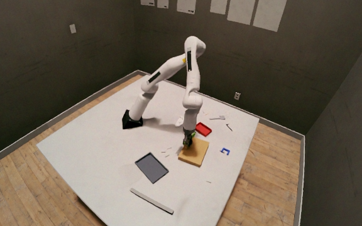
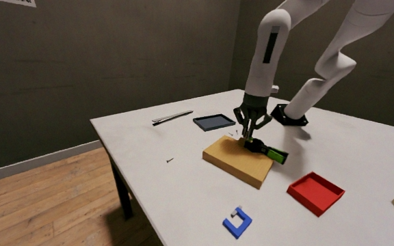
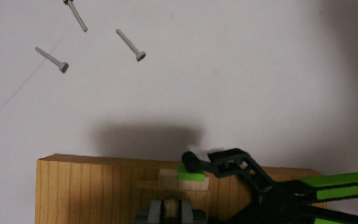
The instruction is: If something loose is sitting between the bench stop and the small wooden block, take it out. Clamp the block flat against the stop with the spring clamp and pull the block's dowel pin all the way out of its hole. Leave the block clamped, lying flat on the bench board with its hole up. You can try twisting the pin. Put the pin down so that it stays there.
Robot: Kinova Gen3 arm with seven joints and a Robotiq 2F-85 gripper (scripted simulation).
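Now: the dowel pin 20 mm below my hand. The rest, counted from my hand: grey tray 260 mm to the right, 80 mm below, 50 mm behind; red tray 220 mm to the left, 80 mm below, 40 mm behind; small wooden block 50 mm below.
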